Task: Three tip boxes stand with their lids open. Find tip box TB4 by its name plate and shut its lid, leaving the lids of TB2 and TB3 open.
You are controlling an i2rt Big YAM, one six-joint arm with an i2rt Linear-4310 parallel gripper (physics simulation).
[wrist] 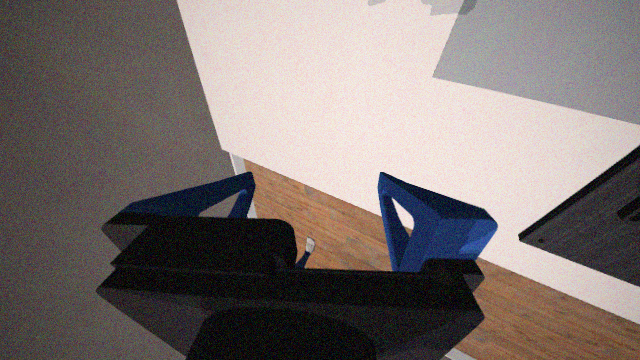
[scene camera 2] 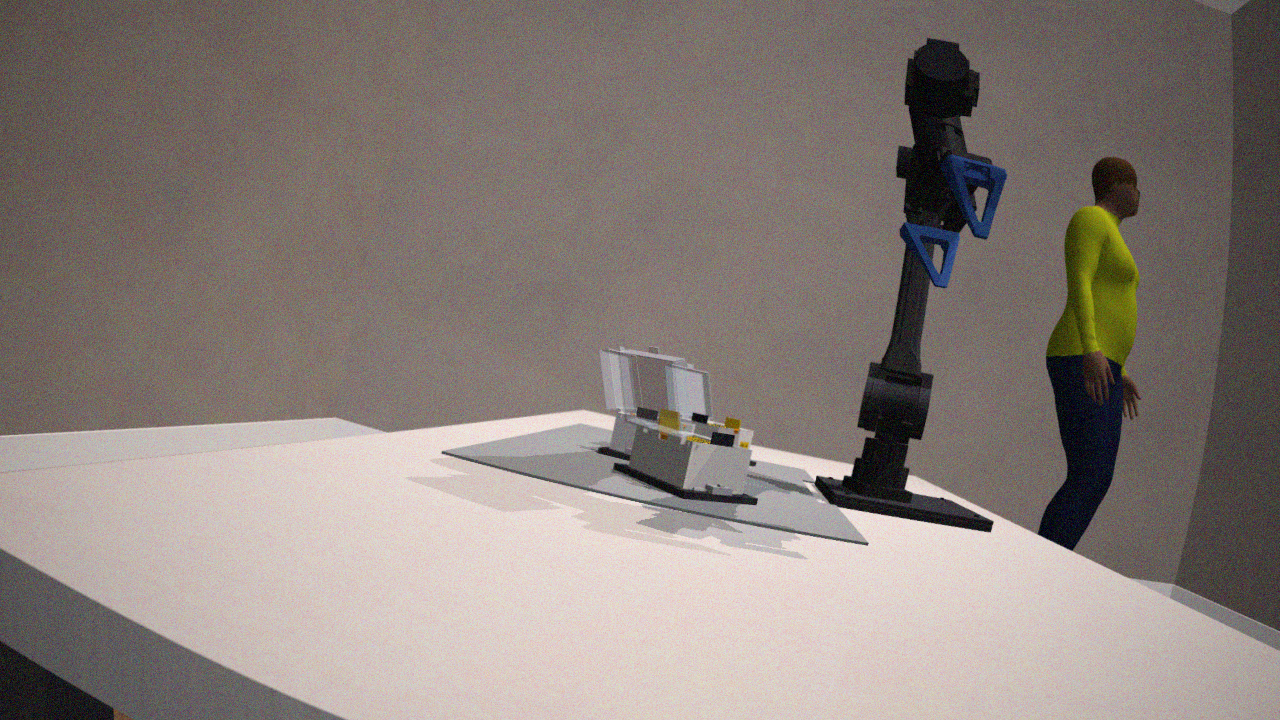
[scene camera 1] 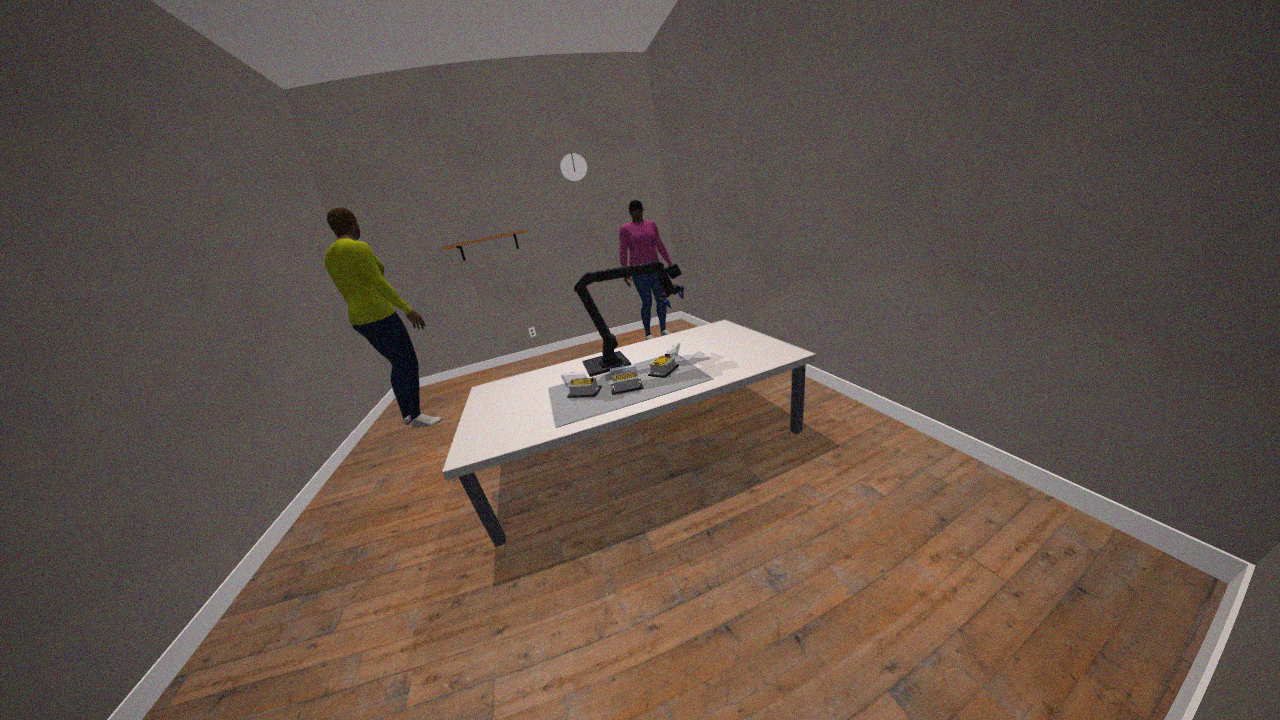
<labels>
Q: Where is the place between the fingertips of my gripper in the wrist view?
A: At 314, 179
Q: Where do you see a grey mat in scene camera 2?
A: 568, 455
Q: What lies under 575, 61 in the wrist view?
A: A grey mat.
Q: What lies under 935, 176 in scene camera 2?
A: My gripper.
</labels>
